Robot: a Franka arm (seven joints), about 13 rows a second.
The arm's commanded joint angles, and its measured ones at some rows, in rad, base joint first. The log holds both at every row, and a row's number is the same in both.
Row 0, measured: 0.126, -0.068, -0.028, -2.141, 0.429, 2.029, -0.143
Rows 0 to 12, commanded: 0.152, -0.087, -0.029, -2.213, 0.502, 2.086, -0.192; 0.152, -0.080, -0.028, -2.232, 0.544, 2.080, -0.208; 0.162, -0.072, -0.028, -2.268, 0.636, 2.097, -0.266; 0.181, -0.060, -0.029, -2.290, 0.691, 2.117, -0.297; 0.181, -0.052, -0.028, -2.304, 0.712, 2.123, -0.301; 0.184, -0.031, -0.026, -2.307, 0.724, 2.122, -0.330; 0.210, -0.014, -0.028, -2.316, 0.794, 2.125, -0.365; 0.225, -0.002, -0.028, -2.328, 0.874, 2.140, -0.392; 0.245, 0.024, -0.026, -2.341, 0.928, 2.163, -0.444; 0.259, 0.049, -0.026, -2.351, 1.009, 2.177, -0.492; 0.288, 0.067, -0.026, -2.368, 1.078, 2.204, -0.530; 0.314, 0.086, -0.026, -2.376, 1.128, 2.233, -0.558; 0.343, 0.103, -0.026, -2.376, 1.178, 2.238, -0.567
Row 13, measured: 0.304, 0.080, -0.025, -2.364, 1.094, 2.207, -0.520
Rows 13 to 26, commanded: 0.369, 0.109, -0.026, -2.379, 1.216, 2.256, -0.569; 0.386, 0.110, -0.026, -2.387, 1.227, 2.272, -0.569; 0.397, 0.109, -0.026, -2.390, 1.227, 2.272, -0.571; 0.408, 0.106, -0.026, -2.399, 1.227, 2.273, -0.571; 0.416, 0.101, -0.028, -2.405, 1.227, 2.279, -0.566; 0.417, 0.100, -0.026, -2.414, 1.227, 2.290, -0.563; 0.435, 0.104, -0.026, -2.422, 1.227, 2.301, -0.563; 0.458, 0.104, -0.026, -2.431, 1.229, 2.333, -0.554; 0.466, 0.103, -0.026, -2.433, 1.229, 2.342, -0.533; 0.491, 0.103, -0.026, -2.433, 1.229, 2.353, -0.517; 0.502, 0.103, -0.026, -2.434, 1.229, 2.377, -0.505; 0.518, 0.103, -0.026, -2.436, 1.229, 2.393, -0.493; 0.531, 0.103, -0.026, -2.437, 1.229, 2.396, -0.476; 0.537, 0.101, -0.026, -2.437, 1.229, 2.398, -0.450
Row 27, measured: 0.517, 0.121, -0.025, -2.414, 1.198, 2.378, -0.480
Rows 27 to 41, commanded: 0.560, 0.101, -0.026, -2.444, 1.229, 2.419, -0.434; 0.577, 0.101, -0.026, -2.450, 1.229, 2.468, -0.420; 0.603, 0.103, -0.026, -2.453, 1.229, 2.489, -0.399; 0.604, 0.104, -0.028, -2.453, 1.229, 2.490, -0.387; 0.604, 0.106, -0.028, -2.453, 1.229, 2.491, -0.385; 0.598, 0.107, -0.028, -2.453, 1.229, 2.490, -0.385; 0.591, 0.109, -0.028, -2.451, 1.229, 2.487, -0.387; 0.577, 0.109, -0.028, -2.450, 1.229, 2.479, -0.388; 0.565, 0.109, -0.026, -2.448, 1.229, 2.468, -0.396; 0.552, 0.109, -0.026, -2.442, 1.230, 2.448, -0.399; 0.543, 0.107, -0.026, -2.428, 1.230, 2.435, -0.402; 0.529, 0.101, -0.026, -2.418, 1.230, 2.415, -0.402; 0.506, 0.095, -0.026, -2.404, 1.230, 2.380, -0.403; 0.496, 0.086, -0.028, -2.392, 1.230, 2.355, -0.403; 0.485, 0.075, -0.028, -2.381, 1.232, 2.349, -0.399
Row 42, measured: 0.517, 0.101, -0.029, -2.402, 1.200, 2.386, -0.391
